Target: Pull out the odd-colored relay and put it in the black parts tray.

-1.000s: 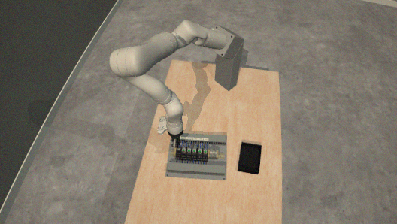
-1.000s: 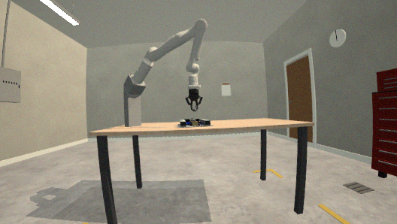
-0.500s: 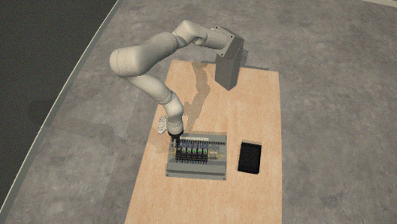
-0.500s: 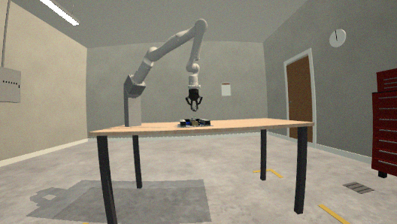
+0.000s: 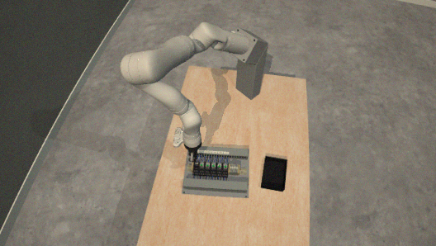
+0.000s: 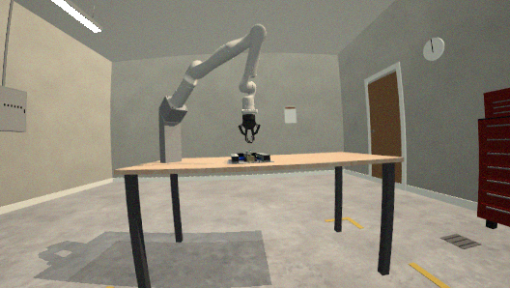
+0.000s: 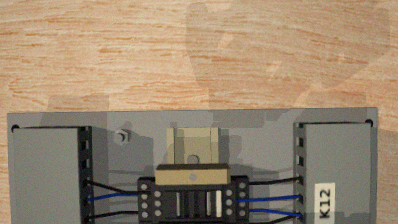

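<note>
Now: hand 13 cm short of the black parts tray, 36 cm to the right of it and 12 cm above it. Round my hand: relay (1 cm below); grey relay panel (3 cm ahead, 10 cm to the left, 12 cm below).
</note>
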